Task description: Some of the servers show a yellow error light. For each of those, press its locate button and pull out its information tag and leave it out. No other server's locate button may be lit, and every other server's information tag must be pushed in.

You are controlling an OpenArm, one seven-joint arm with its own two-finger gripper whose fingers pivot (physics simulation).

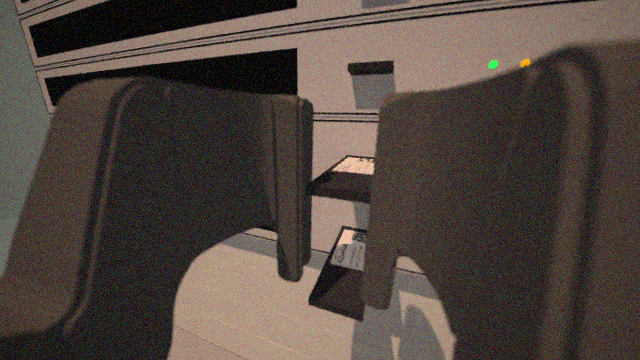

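Observation:
My gripper [342, 195] is shut on an information tag [344, 185], a dark flat tag with a white label that sticks out of the server [340, 137] in the middle. The left finger meets its left side; the right finger hides its right side. Another tag [338, 294] sticks out below it, partly behind the right finger. The server above [440, 45] has its tag [371, 67] with little more than its dark end showing. A green light [493, 64] and a yellow-orange light [525, 63] glow on that server. Locate buttons cannot be made out.
Black recessed panels [200, 70] fill the left part of the servers. A pale surface [240, 300] lies below the rack front, with shadows at its right. The right finger hides much of the lower servers' fronts. A grey-green background shows at the far left.

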